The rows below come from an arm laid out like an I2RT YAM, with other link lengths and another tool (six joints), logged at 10 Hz.
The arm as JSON. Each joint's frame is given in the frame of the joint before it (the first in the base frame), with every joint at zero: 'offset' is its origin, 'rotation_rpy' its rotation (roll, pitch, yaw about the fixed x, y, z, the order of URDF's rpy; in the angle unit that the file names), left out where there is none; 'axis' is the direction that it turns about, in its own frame. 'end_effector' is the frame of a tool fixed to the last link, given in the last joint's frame.
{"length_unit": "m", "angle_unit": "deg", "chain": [
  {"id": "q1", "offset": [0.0, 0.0, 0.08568], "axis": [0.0, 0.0, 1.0]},
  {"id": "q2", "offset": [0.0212, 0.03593, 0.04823], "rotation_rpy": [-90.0, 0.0, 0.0], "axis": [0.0, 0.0, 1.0]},
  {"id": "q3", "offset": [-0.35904, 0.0, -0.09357], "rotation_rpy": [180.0, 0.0, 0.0], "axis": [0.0, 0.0, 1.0]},
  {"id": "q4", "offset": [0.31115, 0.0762, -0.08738], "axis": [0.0, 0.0, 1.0]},
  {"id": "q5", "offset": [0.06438, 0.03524, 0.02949], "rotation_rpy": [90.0, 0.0, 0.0], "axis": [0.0, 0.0, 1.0]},
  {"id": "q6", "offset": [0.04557, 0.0, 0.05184], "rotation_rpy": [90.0, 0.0, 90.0], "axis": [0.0, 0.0, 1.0]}
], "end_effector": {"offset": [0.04, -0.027, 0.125], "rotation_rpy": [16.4, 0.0, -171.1]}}
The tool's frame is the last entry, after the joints.
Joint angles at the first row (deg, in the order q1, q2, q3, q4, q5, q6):
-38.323 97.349 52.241 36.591 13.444 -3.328
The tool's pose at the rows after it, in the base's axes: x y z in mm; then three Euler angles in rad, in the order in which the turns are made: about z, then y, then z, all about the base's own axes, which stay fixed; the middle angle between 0 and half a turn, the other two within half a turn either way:
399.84, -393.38, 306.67, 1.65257, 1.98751, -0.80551
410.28, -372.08, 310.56, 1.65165, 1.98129, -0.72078
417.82, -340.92, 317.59, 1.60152, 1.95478, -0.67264
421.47, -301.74, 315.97, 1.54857, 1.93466, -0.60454
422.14, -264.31, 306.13, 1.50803, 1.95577, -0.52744
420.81, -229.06, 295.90, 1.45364, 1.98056, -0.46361
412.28, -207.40, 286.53, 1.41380, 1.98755, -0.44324
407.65, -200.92, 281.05, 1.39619, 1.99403, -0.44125
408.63, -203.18, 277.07, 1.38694, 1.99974, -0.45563
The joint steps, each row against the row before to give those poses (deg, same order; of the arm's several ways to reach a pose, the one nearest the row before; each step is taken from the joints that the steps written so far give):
0.563 -1.501 -1.556 0.938 -3.803 0.035
1.350 -1.715 -1.424 0.133 -3.485 -0.549
2.732 -2.340 -2.725 1.963 -0.821 -2.893
3.115 -2.705 -4.456 2.922 -1.632 -3.070
2.835 -2.857 -4.000 -0.084 -2.238 -2.298
2.829 -2.660 -3.580 -0.573 -1.706 -3.031
1.835 -2.029 -3.547 1.037 0.022 -2.090
0.477 -0.684 -1.491 0.393 0.076 -0.902
0.005 0.796 -0.007 0.451 0.669 -0.372

